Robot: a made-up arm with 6 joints. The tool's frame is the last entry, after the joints. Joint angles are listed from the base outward. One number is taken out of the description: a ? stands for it. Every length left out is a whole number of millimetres.
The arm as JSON. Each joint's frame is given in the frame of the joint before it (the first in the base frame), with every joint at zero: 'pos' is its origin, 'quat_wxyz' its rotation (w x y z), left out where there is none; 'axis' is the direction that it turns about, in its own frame. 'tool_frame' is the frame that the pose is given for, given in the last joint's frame.
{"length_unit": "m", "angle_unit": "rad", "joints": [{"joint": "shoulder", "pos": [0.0, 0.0, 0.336], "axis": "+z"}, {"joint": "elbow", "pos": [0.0, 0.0, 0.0], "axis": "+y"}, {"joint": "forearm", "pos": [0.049, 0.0, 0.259], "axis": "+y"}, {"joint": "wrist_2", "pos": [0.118, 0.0, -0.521], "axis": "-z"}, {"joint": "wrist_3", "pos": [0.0, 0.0, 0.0], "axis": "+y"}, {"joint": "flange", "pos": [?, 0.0, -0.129], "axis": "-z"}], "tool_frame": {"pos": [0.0, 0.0, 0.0], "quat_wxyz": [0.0, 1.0, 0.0, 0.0]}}
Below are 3 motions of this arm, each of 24 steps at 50 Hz.
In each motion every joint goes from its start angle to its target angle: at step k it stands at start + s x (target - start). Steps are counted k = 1, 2, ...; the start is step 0. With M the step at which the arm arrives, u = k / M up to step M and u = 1 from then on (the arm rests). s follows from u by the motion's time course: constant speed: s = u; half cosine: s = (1 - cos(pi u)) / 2; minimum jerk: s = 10 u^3 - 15 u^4 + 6 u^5.
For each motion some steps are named. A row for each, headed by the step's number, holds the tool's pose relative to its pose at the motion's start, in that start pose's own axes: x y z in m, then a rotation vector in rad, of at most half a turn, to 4 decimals.
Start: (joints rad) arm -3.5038 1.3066 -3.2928 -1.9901 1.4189 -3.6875
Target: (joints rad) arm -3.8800 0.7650 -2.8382 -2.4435 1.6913 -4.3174
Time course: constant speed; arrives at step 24
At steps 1, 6, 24:
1: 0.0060 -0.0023 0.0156 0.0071 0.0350 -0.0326
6: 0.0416 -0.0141 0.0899 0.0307 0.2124 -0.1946
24: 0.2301 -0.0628 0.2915 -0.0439 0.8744 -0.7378

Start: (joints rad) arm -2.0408 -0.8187 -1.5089 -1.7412 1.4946 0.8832
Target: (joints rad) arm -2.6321 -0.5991 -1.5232 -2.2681 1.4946 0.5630
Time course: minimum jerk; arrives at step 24
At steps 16, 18, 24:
16: -0.0237 -0.0218 0.1037 -0.6965 0.2616 -0.5818
18: -0.0286 -0.0214 0.1202 -0.7896 0.2821 -0.6672
24: -0.0339 -0.0202 0.1369 -0.8797 0.2988 -0.7516

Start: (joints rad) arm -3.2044 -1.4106 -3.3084 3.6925 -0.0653 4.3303
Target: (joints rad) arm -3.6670 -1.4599 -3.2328 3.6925 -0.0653 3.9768
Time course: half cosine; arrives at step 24
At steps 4, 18, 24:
4: -0.0272 0.0050 -0.0009 -0.0066 -0.0303 -0.0252
18: -0.3364 0.0653 -0.0748 -0.0298 -0.3954 -0.3208
24: -0.3900 0.0765 -0.1011 -0.0228 -0.4647 -0.3750

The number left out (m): 0.101
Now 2 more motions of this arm.
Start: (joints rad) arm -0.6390 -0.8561 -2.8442 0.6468 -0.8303 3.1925
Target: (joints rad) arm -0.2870 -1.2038 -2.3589 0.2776 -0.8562 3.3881
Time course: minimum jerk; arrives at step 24
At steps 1, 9, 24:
1: -0.0001 -0.0001 0.0001 0.0001 0.0000 0.0000
9: -0.0262 -0.0367 0.0240 0.0279 -0.0059 -0.0048
24: -0.0969 -0.1465 0.0566 0.0980 0.0075 0.0020

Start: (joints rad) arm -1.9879 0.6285 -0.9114 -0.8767 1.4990 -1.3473
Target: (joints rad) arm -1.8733 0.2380 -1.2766 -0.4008 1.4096 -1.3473
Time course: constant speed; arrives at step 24
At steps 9, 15, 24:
9: -0.0962 -0.0316 -0.1289 -0.2131 0.1724 0.2000
15: -0.1557 -0.0776 -0.2156 -0.3773 0.2905 0.3099
24: -0.2332 -0.1844 -0.3377 -0.6518 0.4697 0.4358

